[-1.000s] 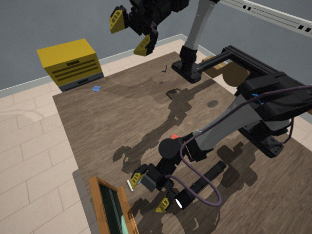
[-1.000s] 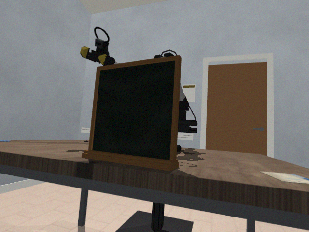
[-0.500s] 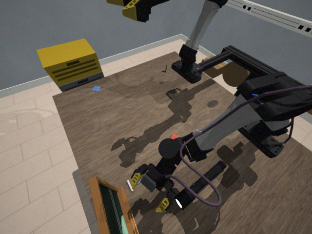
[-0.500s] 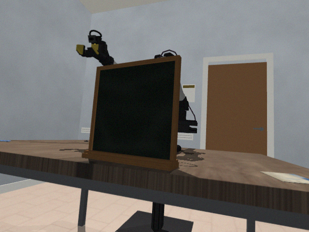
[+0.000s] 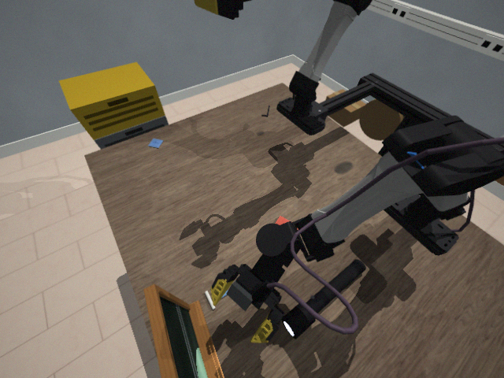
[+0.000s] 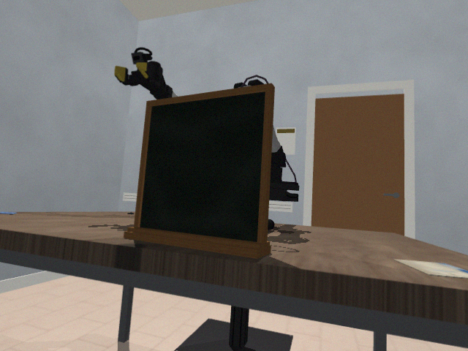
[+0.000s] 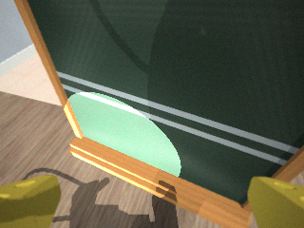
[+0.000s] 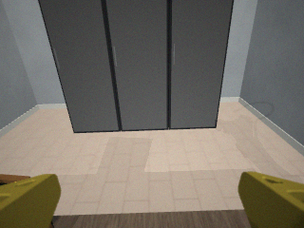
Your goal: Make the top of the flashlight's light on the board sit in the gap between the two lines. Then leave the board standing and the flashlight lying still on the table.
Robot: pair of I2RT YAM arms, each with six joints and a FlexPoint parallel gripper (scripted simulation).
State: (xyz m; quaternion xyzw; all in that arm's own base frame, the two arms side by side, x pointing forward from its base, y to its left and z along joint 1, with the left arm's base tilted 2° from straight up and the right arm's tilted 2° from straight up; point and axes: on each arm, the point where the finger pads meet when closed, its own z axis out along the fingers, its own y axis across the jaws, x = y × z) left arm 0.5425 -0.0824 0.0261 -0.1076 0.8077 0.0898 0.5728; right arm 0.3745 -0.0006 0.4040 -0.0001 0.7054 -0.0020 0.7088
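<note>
Right now my left hand is 110 mm short of the board, 40 mm to the right of it and 50 mm above it. Round my left hand: flashlight 240 mm behind, 70 mm to the left, 180 mm below; blue chalk 10 mm behind, 80 mm to the right, 200 mm below; white chalk 40 mm ahead, 90 mm to the right, 200 mm below.
</note>
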